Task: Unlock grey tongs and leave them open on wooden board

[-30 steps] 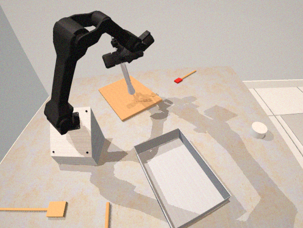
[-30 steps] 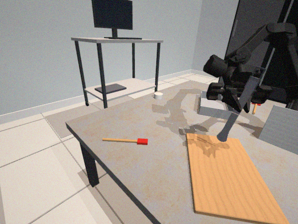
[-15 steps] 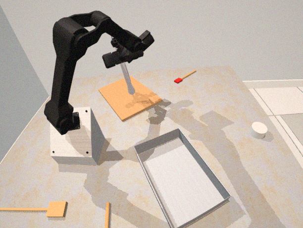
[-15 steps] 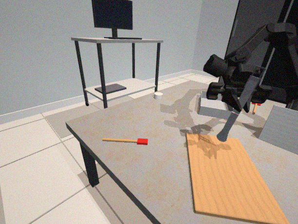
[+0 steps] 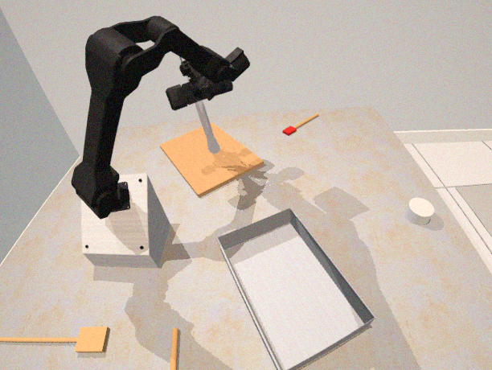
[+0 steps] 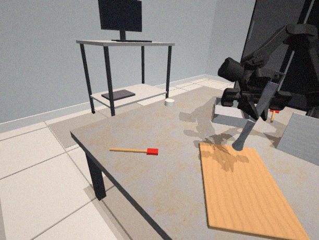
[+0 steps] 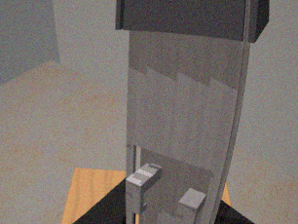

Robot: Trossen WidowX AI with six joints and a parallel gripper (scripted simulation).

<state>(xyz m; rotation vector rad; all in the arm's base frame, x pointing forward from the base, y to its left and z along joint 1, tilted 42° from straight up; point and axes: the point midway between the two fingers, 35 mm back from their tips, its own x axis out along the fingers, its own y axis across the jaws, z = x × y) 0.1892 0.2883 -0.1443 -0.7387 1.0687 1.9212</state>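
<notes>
Right now the yellow lock piece is 30 mm to the right of my gripper tip, 20 mm ahead of it and 10 mm above it. Also, from my gripper tip: grey roasting tin (520 mm to the right, 210 mm below, 200 mm ahead); wooden board (230 mm below).
</notes>
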